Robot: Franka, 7 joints.
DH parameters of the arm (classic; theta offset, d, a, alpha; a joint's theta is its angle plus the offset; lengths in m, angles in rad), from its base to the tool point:
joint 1: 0 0.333 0 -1.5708
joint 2: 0 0 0 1.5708
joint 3: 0 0.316 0.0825 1.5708
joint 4: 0 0 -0.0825 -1.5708
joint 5: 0 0.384 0 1.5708
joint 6: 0 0 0.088 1.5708
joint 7: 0 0.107 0 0
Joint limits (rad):
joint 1: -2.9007..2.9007
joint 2: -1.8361..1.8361
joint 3: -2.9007..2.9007
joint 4: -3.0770..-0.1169
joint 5: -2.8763..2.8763
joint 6: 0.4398..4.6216
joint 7: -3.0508..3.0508
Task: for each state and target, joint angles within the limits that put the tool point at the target. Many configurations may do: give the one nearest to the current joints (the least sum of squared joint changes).
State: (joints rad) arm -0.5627 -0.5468 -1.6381 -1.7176 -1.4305 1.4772 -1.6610
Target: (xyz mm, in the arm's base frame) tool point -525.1 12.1 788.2
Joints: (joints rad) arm -0.9270 -0.1190 -1.8747 -1.3221 -1.4976 1.1648 -1.6610
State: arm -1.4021 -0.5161 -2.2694 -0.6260 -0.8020 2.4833 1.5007
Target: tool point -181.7 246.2 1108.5
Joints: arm -1.4514 -0.0937 -2.2826 -0.3840 -0.7706 1.9445 1.5007
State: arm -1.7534 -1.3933 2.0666 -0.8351 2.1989 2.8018 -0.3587
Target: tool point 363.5 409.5 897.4
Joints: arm -1.5516 -0.7232 1.6214 -0.6965 2.1661 3.3625 -0.3587
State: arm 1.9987 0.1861 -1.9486 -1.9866 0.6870 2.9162 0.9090
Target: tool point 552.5 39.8 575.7
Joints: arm 2.0419 0.3305 -2.0031 -2.1289 0.7129 2.9429 0.9090
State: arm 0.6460 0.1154 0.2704 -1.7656 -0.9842 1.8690 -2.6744
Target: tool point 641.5 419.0 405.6
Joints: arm 0.5166 0.6727 0.1553 -1.2558 -1.0551 2.1273 -2.6744
